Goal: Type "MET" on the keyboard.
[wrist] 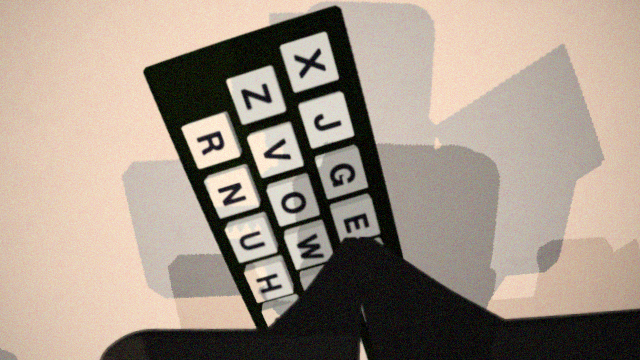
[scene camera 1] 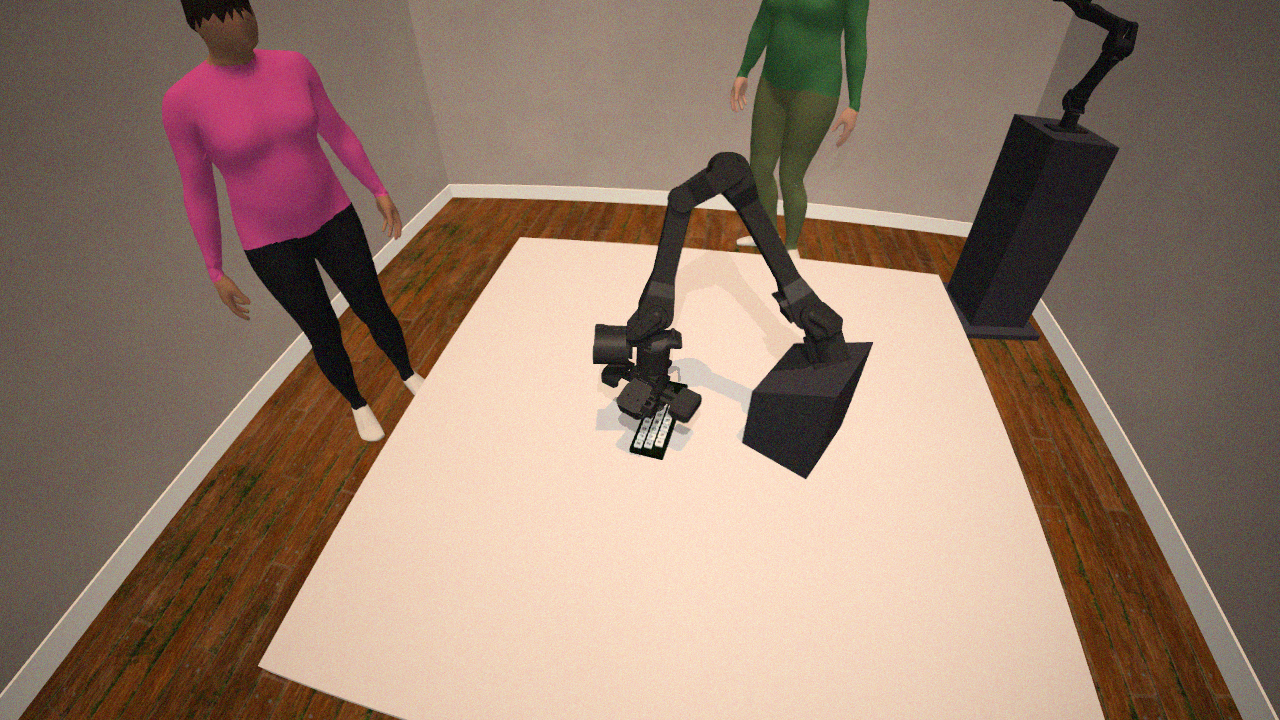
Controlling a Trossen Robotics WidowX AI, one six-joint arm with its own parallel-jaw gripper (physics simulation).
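Frame: origin at the arm's base, x ahead, y left, z up, level; centimetres.
Where they show: gripper, fingertip midpoint: [wrist: 356, 250]; arm's base, origin of the base link: [scene camera 1: 830, 356].
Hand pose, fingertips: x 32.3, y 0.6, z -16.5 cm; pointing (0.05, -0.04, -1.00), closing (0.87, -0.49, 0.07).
Note:
Things, the pixels of their top centre, and the offset from my fingertips. Level surfaces: height alone.
- keyboard, middle of its top: [wrist: 327, 298] [scene camera 1: 660, 413] dx -2.2, dy -2.2, dz -1.5 cm
- E key, middle of its top: [wrist: 356, 222] dx +0.3, dy +0.1, dz -1.5 cm
- W key, middle of its top: [wrist: 309, 248] dx -1.6, dy +0.1, dz -1.5 cm
- G key, middle of its top: [wrist: 342, 174] dx +0.8, dy +1.9, dz -1.5 cm
- white surface, its level: dz -3.3 cm
The keyboard [scene camera 1: 652, 433] [wrist: 190, 85] is a narrow black board with white lettered keys in three rows, lying on the white surface under my gripper. In the wrist view its rows slant down toward the fingers. My gripper [scene camera 1: 660, 408] [wrist: 356, 250] is shut and empty, pointing down over the keyboard. In the wrist view the fingertips overlap the lower edge of the E key [wrist: 356, 219], beside the W key [wrist: 310, 248]. The G key [wrist: 342, 172] is farther up the same row as E. The fingers hide the keyboard's lower part; keys M and T do not show in the wrist view.
The white surface [scene camera 1: 626, 582] surrounds the keyboard. My arm's dark base block [scene camera 1: 792, 420] stands to the right. A tall dark pedestal [scene camera 1: 1020, 223] with another arm stands at the back right. A person in pink [scene camera 1: 268, 143] stands left, another in green [scene camera 1: 801, 53] behind.

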